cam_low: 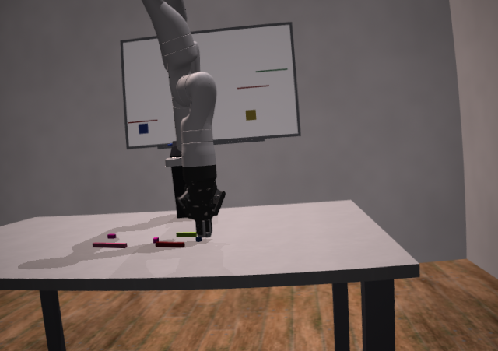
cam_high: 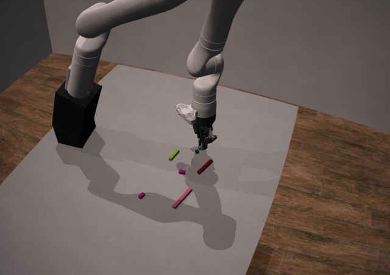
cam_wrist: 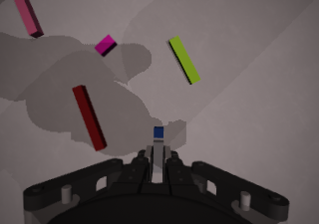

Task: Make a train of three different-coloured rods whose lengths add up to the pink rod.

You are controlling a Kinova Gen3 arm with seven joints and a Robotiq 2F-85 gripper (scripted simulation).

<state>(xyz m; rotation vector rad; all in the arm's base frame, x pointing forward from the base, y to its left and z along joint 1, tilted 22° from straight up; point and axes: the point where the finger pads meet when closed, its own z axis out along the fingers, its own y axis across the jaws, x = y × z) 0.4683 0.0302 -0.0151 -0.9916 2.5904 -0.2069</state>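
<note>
Now: hand 1 cm above the grey rod. Also, from my hand: lime rod: 9 cm behind, 5 cm to the right, 3 cm below; then blue rod: 2 cm behind, 1 cm to the right, 3 cm below; then red rod: 2 cm ahead, 8 cm to the right, 3 cm below.
</note>
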